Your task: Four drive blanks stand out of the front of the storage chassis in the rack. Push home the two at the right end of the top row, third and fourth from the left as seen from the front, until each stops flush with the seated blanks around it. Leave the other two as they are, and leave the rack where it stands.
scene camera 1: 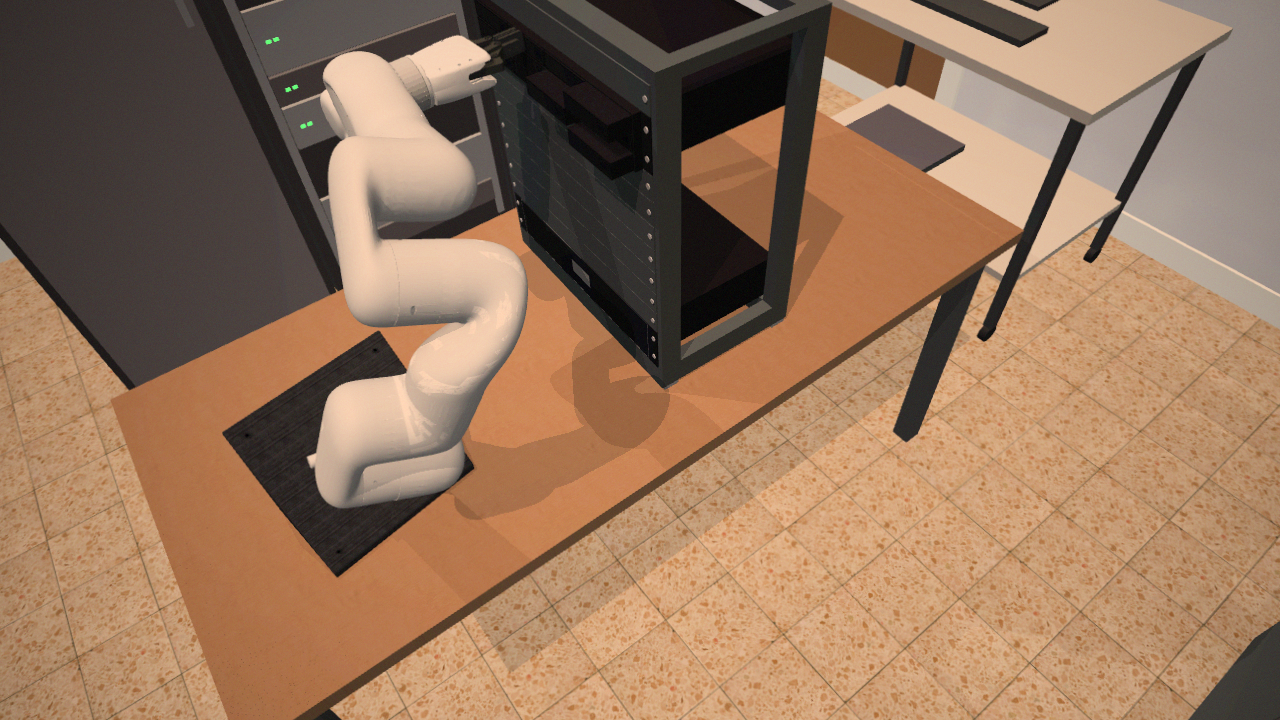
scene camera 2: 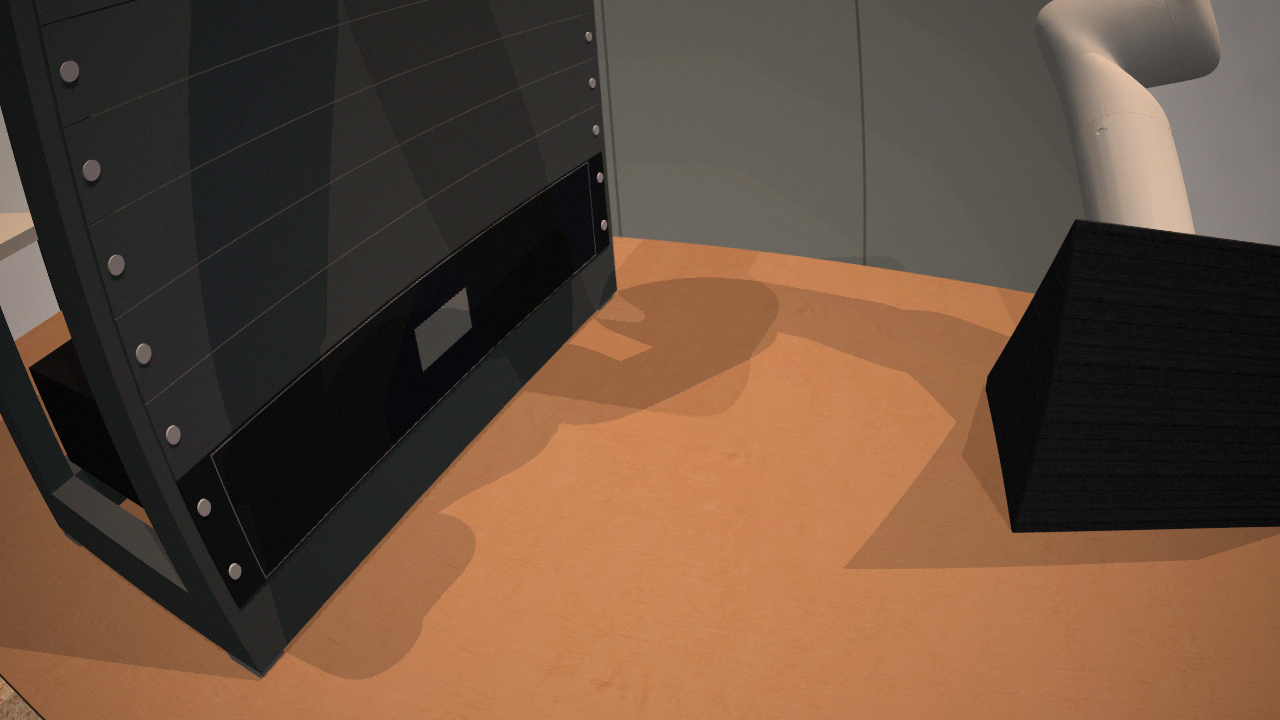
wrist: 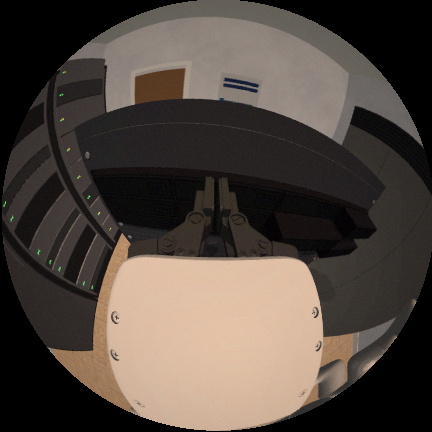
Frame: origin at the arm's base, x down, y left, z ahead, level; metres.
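Seen in the pictures: gripper, fingertip midpoint: (scene camera 1: 520,38) (wrist: 214,189); arm's base, link origin: (scene camera 2: 1153,328).
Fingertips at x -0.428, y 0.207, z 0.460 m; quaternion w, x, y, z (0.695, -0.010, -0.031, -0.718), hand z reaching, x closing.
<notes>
Offsets run from my fingertips to a thing's top centre. Level surfaces: height alone.
My gripper (scene camera 1: 517,41) (wrist: 214,189) is shut and empty, at the upper left part of the storage chassis (scene camera 1: 733,98) (wrist: 137,194) as seen from the front; whether its tips touch a blank I cannot tell. To its right, two dark blanks stand out at the right of the top row: the inner one {dx +0.020, dy -0.124, dz +0.025 m} (scene camera 1: 547,86) (wrist: 305,226) and the outer one {dx -0.009, dy -0.234, dz +0.025 m} (scene camera 1: 604,107) (wrist: 359,223), which reaches further out. Another blank {dx +0.048, dy -0.234, dz +0.025 m} (scene camera 1: 601,147) (wrist: 341,248) stands out below them. I cannot make out the fourth protruding blank. The rack (scene camera 1: 662,232) (scene camera 2: 429,452) (wrist: 215,142) stands upright on the table.
The arm's base stands on a dark plate (scene camera 1: 277,465) on the wooden table {dx +0.535 m} (scene camera 1: 179,501). A cabinet with green lights (scene camera 1: 358,26) (wrist: 30,240) stands left of the rack as seen from the front. A light side table (scene camera 1: 1109,53) stands behind. A black block (scene camera 2: 1154,385) shows in scene camera 2.
</notes>
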